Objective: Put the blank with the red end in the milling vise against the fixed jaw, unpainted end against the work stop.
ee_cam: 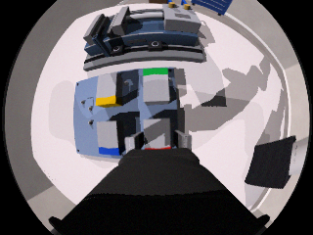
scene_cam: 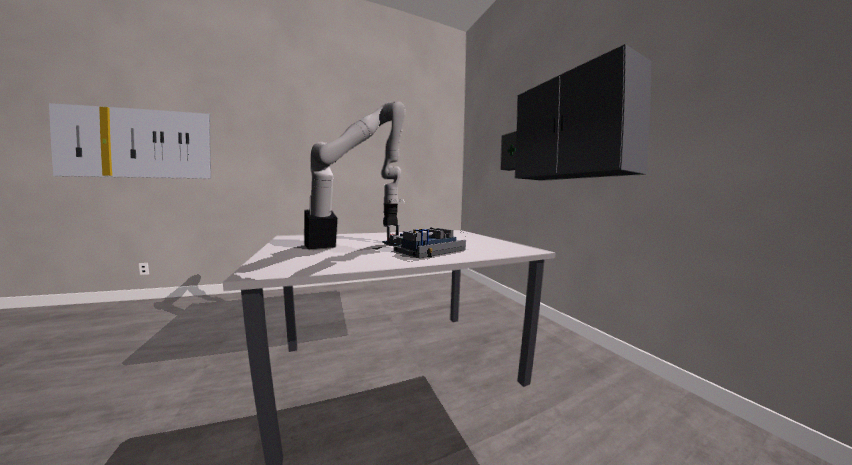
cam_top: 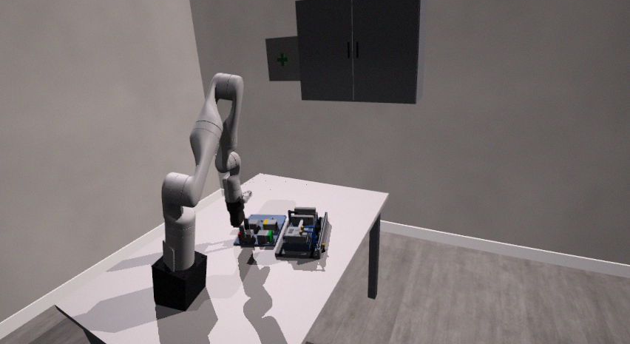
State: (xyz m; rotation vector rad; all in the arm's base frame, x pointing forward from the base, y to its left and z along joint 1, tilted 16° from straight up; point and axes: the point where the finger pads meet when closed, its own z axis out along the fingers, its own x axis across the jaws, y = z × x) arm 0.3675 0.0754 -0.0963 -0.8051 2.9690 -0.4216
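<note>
Right now the blue blank is 80 mm ahead of my hand, 40 mm to the left of it and 30 mm below it. Round my hand: plate 100 mm ahead, 50 mm below; then yellow blank 130 mm ahead, 30 mm to the right, 30 mm below; then green-ended blank 80 mm to the right, 50 mm ahead, 30 mm below.
</note>
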